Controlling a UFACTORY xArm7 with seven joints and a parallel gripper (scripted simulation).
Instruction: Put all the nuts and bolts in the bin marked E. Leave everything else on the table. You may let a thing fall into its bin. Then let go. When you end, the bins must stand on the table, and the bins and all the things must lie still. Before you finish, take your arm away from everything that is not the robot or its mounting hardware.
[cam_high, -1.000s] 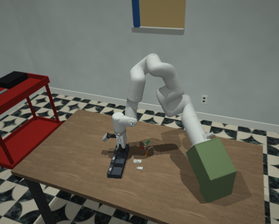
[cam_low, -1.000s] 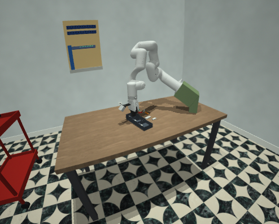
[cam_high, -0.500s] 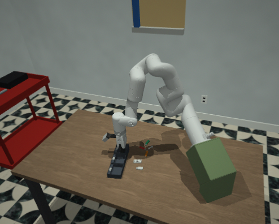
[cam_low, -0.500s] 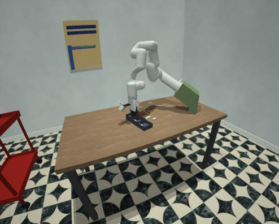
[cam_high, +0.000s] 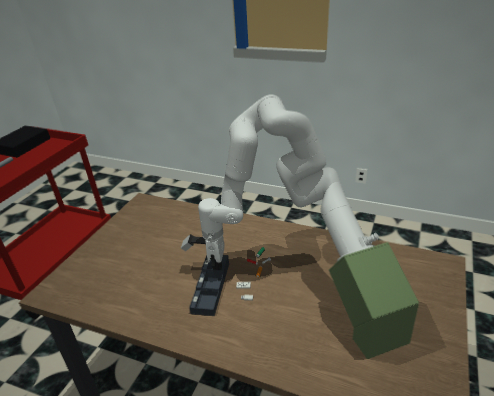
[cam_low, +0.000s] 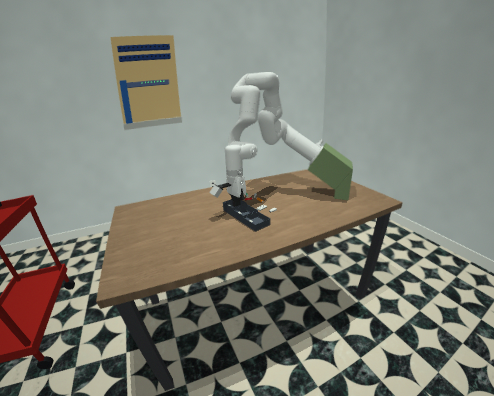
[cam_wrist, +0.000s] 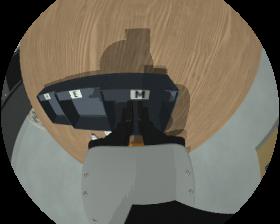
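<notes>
Right now the bin is 8 cm to the left of my hand, 1 cm below it and 1 cm ahead of it. Round my hand: red piece (12 cm behind, 7 cm to the right, 3 cm below); white dotted tile (11 cm behind, 6 cm to the left, 3 cm below); orange piece (16 cm behind, 3 cm below, 2 cm to the right).
</notes>
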